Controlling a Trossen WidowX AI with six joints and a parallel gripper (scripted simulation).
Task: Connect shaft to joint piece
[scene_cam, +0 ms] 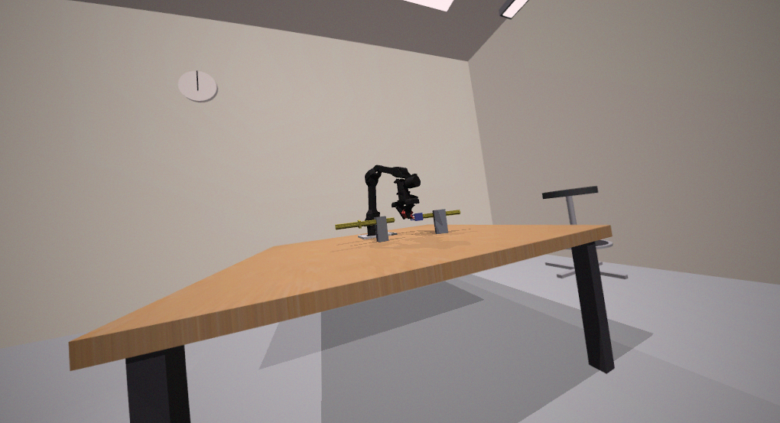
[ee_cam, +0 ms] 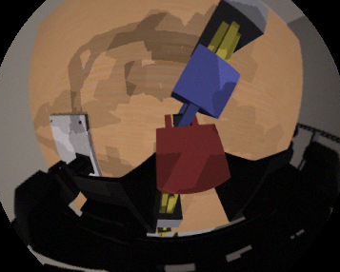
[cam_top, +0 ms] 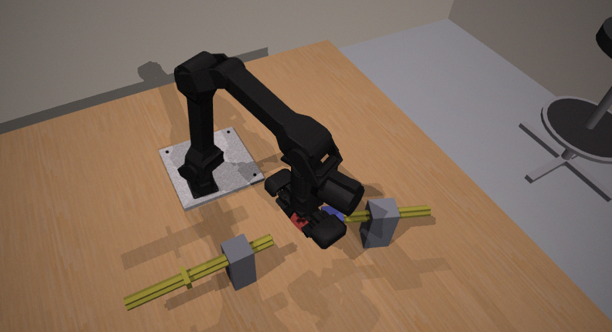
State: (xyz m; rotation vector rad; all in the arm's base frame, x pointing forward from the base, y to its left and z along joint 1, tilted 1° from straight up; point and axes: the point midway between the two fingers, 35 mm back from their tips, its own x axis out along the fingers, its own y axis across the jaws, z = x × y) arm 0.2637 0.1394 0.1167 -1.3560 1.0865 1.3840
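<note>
Now: gripper tip 3 cm below the red joint piece and 1 cm to the right of it.
</note>
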